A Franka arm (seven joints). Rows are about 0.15 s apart.
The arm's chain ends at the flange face. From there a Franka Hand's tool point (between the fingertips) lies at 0.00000 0.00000 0.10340 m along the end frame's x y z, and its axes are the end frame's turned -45 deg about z.
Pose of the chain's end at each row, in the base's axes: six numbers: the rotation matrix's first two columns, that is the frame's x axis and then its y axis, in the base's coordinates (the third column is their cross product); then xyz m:
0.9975 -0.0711 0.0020 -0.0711 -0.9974 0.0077 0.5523 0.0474 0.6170
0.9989 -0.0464 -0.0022 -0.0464 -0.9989 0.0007 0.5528 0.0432 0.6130
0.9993 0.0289 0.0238 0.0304 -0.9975 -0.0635 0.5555 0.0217 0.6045
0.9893 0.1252 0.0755 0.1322 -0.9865 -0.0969 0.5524 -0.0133 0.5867
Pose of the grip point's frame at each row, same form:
0.7556 0.6550 -0.0040 0.6551 -0.7555 0.0069 0.5524 0.0466 0.5136
0.7391 0.6735 -0.0021 0.6735 -0.7391 -0.0011 0.5526 0.0431 0.5096
0.6851 0.7258 0.0617 0.7281 -0.6849 -0.0281 0.5578 0.0283 0.5013
0.6061 0.7861 0.1219 0.7930 -0.6090 -0.0151 0.5588 -0.0024 0.4841

